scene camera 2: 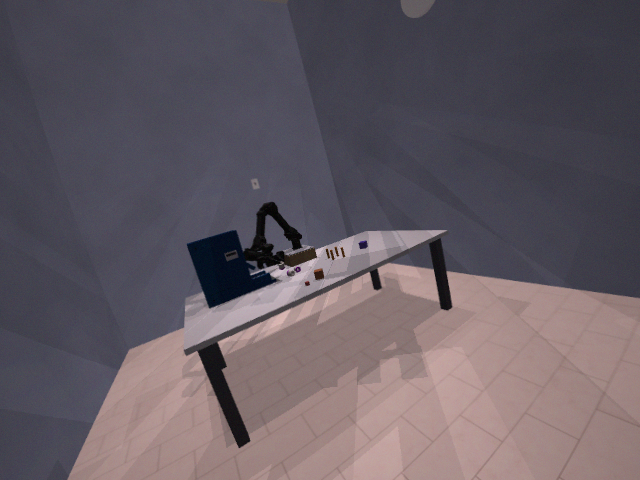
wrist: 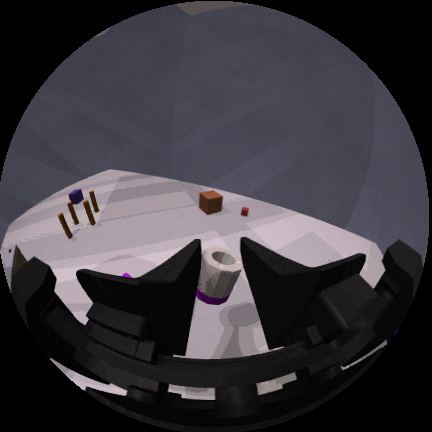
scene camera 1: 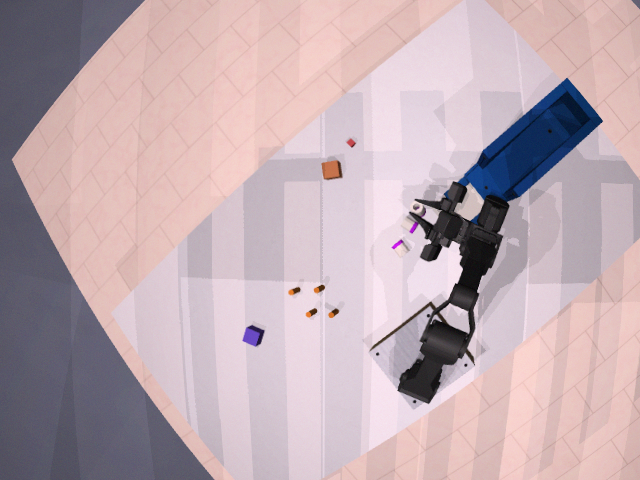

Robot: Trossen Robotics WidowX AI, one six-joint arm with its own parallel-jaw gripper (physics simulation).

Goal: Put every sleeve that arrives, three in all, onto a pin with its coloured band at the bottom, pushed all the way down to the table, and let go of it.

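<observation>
My gripper [scene camera 1: 414, 207] [wrist: 220, 243] is shut on a pale grey sleeve [scene camera 1: 417, 208] [scene camera 2: 281, 266] [wrist: 217, 275]. Its open end faces up and its purple band is at the bottom; it is nearly upright, above the table and apart from it. A second sleeve [scene camera 1: 408, 223] [scene camera 2: 290, 272] lies on its side close to the fingers. A third sleeve [scene camera 1: 401, 250] [scene camera 2: 297, 269] lies on its side further from them, its purple end turned away from the arm. In the wrist view the left finger hides most of the lying sleeves. Several thin orange-brown pins [scene camera 1: 311, 312] [scene camera 2: 336, 251] [wrist: 89, 212] stand bare on the table.
A blue chute [scene camera 1: 532, 155] [scene camera 2: 219, 268] stands beside the gripper. An orange-brown cube [scene camera 1: 331, 169] [scene camera 2: 318, 273] [wrist: 210, 202] and a small red cube [scene camera 1: 351, 142] [wrist: 244, 211] lie across the table. A purple cube [scene camera 1: 253, 335] [scene camera 2: 362, 244] [wrist: 76, 196] is beyond the pins. A brown strip [scene camera 1: 400, 326] [scene camera 2: 300, 256] edges the arm's base plate.
</observation>
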